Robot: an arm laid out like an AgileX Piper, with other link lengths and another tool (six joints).
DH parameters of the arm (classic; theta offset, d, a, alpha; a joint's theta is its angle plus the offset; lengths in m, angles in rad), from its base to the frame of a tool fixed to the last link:
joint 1: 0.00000 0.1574 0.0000 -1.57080
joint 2: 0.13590 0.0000 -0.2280 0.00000
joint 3: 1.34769 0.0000 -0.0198 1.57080
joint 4: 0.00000 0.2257 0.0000 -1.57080
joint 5: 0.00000 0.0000 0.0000 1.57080
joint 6: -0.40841 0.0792 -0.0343 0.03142
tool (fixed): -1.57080 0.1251 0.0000 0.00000
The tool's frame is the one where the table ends.
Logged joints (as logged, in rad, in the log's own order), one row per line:
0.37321, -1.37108, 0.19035, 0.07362, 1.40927, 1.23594
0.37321, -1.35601, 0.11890, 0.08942, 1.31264, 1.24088
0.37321, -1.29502, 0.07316, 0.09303, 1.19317, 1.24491
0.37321, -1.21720, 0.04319, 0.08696, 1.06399, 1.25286
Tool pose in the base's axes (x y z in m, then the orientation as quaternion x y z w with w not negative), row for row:
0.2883, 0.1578, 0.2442, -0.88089, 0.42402, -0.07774, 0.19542
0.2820, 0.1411, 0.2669, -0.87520, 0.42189, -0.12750, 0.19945
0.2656, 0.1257, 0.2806, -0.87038, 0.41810, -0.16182, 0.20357
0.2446, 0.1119, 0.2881, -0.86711, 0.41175, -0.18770, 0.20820
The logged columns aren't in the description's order. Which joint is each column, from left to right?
Columns, left to right: joint 1, joint 3, joint 4, joint 6, joint 2, joint 5.
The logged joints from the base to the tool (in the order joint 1, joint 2, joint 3, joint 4, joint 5, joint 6), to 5 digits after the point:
0.37321, 1.40927, -1.37108, 0.19035, 1.23594, 0.07362
0.37321, 1.31264, -1.35601, 0.11890, 1.24088, 0.08942
0.37321, 1.19317, -1.29502, 0.07316, 1.24491, 0.09303
0.37321, 1.06399, -1.21720, 0.04319, 1.25286, 0.08696

